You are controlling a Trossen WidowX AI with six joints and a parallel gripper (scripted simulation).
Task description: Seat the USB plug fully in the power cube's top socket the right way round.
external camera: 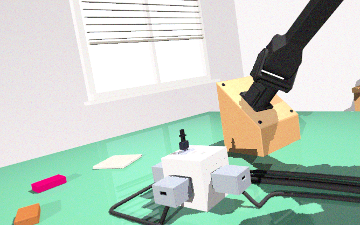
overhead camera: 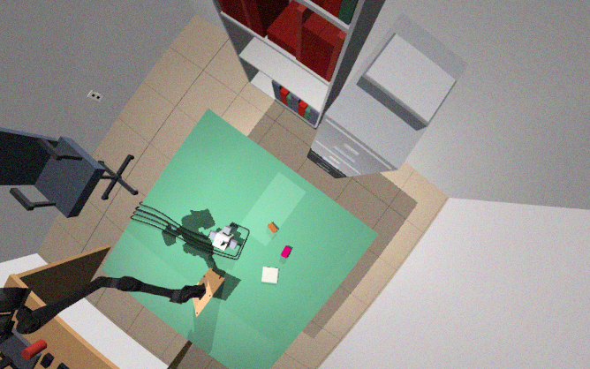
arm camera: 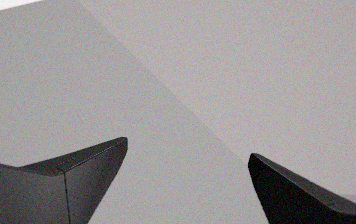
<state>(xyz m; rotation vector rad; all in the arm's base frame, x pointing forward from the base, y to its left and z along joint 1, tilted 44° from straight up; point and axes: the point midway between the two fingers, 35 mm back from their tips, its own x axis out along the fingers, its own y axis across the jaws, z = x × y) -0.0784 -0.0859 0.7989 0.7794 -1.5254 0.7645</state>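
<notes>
Right now the USB plug is 39 cm ahead of my gripper tip, 44 cm to the right of it and 68 cm below it. Also, from my gripper tip: socket: 39 cm ahead, 44 cm to the right, 70 cm below; then white flat card: 38 cm ahead, 77 cm to the right, 77 cm below; then orange block: 62 cm ahead, 60 cm to the right, 76 cm below.
</notes>
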